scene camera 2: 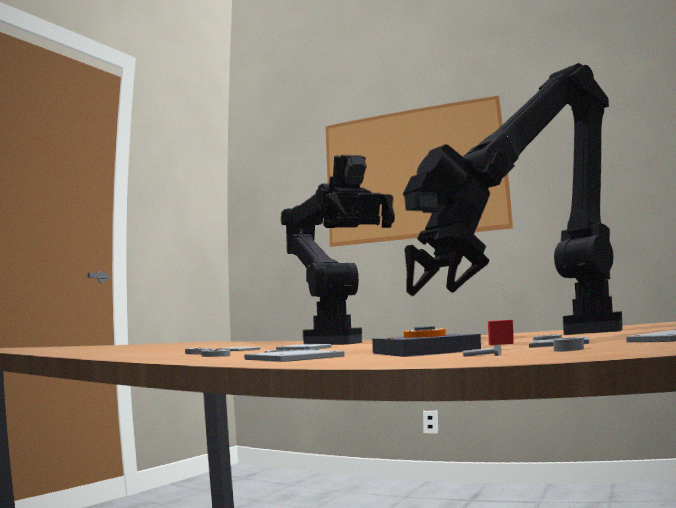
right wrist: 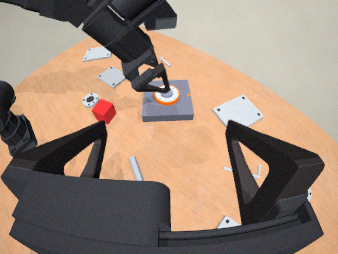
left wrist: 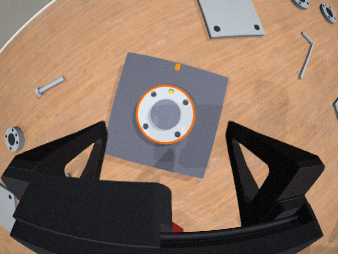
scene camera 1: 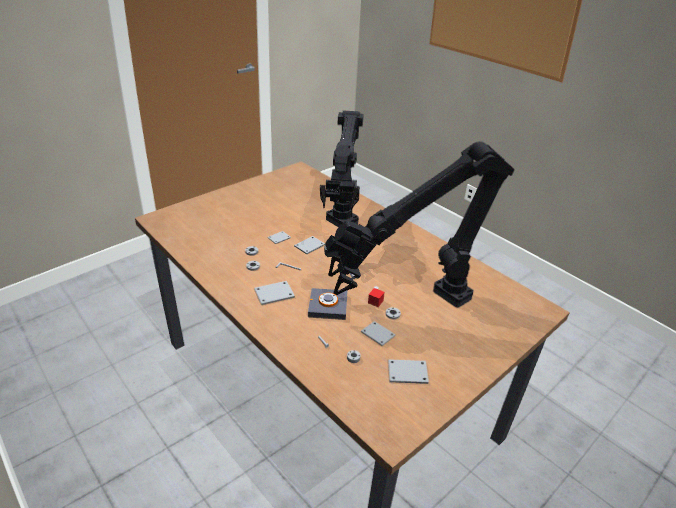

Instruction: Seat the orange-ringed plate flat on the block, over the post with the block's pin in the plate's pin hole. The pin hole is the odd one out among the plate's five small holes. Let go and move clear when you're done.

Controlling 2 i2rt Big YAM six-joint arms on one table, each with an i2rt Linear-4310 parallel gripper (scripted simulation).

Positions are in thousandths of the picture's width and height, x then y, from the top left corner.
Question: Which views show the dark grey block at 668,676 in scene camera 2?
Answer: Scene camera 2, the right wrist view, the left wrist view and scene camera 1: all of them.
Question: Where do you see a dark grey block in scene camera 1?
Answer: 468,611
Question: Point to a dark grey block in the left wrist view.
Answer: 561,616
